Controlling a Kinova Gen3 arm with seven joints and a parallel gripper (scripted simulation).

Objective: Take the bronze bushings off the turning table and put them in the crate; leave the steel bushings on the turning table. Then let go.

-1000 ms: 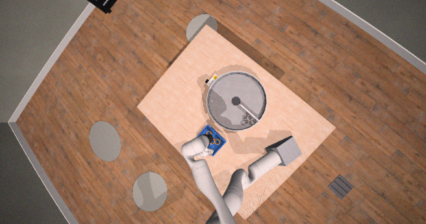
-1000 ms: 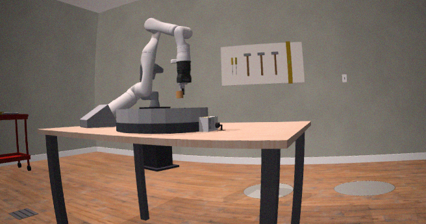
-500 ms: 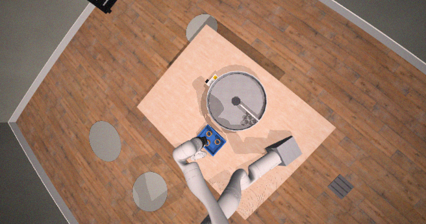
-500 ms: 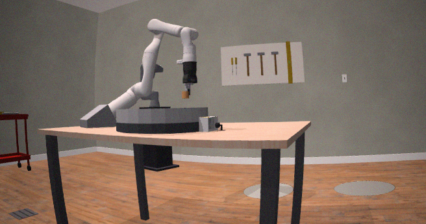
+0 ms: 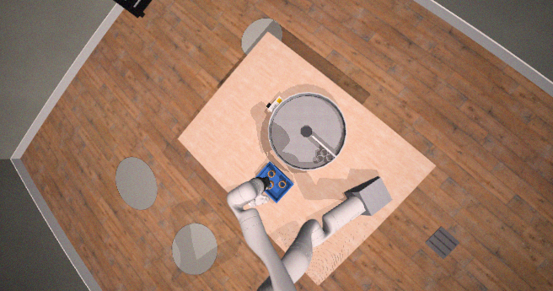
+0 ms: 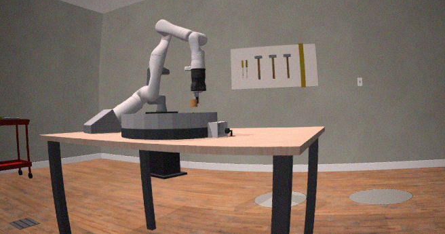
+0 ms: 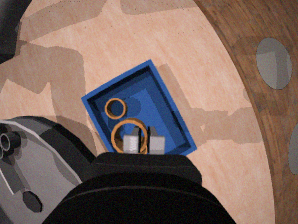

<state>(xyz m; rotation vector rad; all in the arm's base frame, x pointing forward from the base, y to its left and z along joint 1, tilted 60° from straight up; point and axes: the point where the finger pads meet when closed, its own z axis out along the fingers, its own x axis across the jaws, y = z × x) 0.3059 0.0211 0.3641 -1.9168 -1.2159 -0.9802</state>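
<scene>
Right now my hand is 10 mm to the left of the blue crate and 140 mm above it. Also, from my hand: grey turning table 120 mm ahead, 330 mm to the right, 110 mm below.
</scene>
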